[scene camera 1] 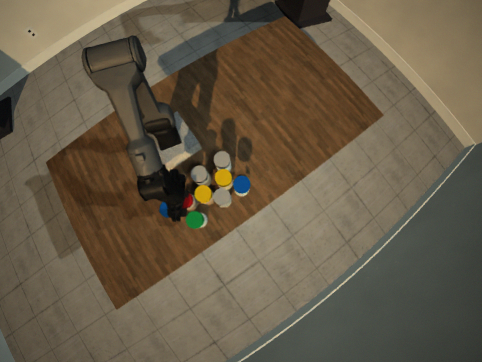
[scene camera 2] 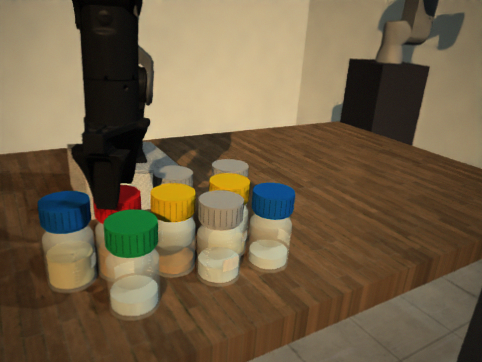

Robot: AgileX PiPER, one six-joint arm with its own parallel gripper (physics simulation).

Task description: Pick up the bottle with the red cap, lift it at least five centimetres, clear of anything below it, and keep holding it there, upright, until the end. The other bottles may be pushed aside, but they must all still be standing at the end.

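The bottle with the red cap stands upright among the other bottles, its body partly hidden behind the green-capped bottle. My gripper points down at the red cap, with its fingers apart. In scene camera 2, the nearer fingertip covers part of the cap's left side, and the other finger is farther back and looks higher. Whether either finger touches the cap cannot be told. A blue-capped bottle stands left of the red one, partly under the gripper in scene camera 1.
A yellow-capped bottle stands right of the red one. Beyond are another yellow, several grey-capped, and a second blue-capped bottle. All stand upright on the wooden table. A pale block is behind.
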